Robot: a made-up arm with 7 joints.
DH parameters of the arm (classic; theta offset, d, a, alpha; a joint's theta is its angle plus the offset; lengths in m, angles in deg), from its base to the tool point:
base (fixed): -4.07 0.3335 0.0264 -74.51
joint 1: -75.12 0.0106 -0.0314 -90
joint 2: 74 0.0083 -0.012 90
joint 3: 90 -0.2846 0.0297 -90
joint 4: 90 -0.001 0.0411 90
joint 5: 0 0.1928 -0.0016 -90
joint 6: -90 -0.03 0.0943 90
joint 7: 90 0.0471 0.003 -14.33
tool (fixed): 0.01 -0.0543 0 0
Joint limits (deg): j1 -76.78..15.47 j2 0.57..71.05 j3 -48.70..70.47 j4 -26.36..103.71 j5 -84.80..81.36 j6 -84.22..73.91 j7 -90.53..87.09
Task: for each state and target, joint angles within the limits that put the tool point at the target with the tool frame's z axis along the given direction. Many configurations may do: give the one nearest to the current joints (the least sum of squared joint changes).
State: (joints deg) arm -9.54 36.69 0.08 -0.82 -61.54 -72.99 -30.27
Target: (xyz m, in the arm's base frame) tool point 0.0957 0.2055 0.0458 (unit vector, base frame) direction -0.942 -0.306 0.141
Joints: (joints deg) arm 14.92 9.04 14.50 -7.72 -60.27 -84.22 -26.99
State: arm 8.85 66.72 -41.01 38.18 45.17 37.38 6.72
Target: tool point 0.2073 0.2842 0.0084 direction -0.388 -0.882 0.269
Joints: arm 13.31 71.05 -12.31 -6.08 19.77 -7.63 3.80
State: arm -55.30 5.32 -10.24 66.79 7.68 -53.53 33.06
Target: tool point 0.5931 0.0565 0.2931 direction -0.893 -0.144 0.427
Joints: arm -76.78 21.55 7.24 59.33 -9.42 -45.93 16.86
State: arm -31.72 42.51 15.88 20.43 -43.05 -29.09 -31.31
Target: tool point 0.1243 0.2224 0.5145 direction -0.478 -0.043 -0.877
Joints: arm -46.99 62.58 57.35 -25.86 -39.41 -46.33 -28.92
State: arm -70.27 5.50 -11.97 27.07 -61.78 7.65 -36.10
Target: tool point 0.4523 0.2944 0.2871 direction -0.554 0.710 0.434
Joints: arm -41.66 45.25 26.70 15.96 -77.23 11.01 -42.25
